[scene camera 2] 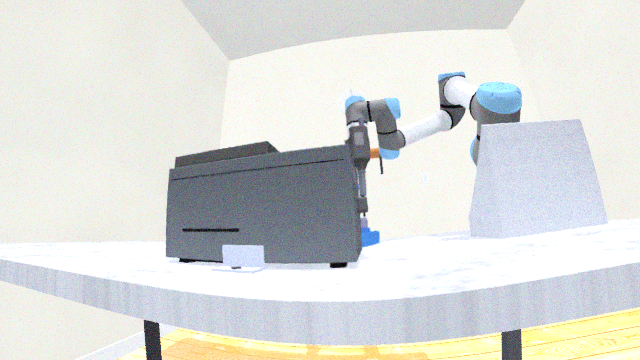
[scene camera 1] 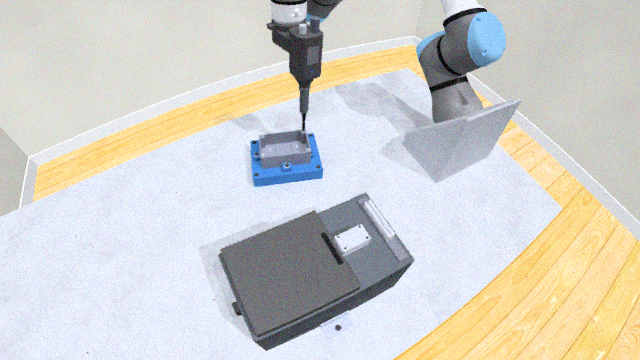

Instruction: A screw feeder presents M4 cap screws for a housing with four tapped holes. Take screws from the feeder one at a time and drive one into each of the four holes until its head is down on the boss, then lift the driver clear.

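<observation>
The grey open-topped housing (scene camera 1: 286, 159) (scene camera 2: 364, 222) sits in the blue fixture (scene camera 1: 290, 177) (scene camera 2: 370, 237). My screwdriver (scene camera 1: 303, 130) (scene camera 2: 364, 214) stands upright, with its thin bit down at the housing's back right corner boss in scene camera 1. It has no fingers, and a screw at its tip is too small to make out. Whether the other corner holes hold screws cannot be told. The dark screw feeder (scene camera 1: 290, 275) (scene camera 2: 265, 205) stands in front of the fixture. The lower part of the fixture is partly hidden behind the feeder in scene camera 2.
A white block (scene camera 1: 353, 237) with small holes lies on the feeder's top. A light grey angled panel (scene camera 1: 460, 145) (scene camera 2: 540, 180) stands in front of the arm's base. A small pale bracket (scene camera 1: 329, 326) (scene camera 2: 243, 255) with a dark spot is at the feeder's front side.
</observation>
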